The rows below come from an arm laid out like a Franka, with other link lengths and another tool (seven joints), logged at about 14 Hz.
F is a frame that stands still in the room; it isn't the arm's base.
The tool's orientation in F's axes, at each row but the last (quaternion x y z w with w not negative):
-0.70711, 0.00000, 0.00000, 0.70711
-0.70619, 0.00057, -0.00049, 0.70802
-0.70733, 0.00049, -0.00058, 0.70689
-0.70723, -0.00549, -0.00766, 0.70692
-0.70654, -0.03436, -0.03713, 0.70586
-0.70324, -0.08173, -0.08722, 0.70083
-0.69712, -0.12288, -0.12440, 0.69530
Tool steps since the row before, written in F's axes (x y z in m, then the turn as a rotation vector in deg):
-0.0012, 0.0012, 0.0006, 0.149, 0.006, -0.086
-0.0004, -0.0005, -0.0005, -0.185, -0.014, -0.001
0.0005, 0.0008, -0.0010, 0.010, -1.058, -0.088
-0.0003, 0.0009, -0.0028, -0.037, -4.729, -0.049
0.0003, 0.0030, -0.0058, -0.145, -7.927, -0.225
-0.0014, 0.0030, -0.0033, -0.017, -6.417, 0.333
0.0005, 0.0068, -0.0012, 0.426, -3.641, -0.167
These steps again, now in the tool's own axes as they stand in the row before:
-0.0012, -0.0006, 0.0012, 0.149, 0.086, 0.006
-0.0004, 0.0005, -0.0005, -0.185, 0.001, -0.014
0.0005, 0.0010, 0.0008, 0.012, 0.089, -1.058
-0.0004, 0.0028, 0.0009, -0.023, 0.051, -4.729
-0.0003, 0.0058, 0.0030, -0.136, 0.218, -7.927
-0.0022, 0.0029, 0.0030, 0.109, -0.300, -6.418
0.0000, 0.0013, 0.0068, 0.349, 0.314, -3.640

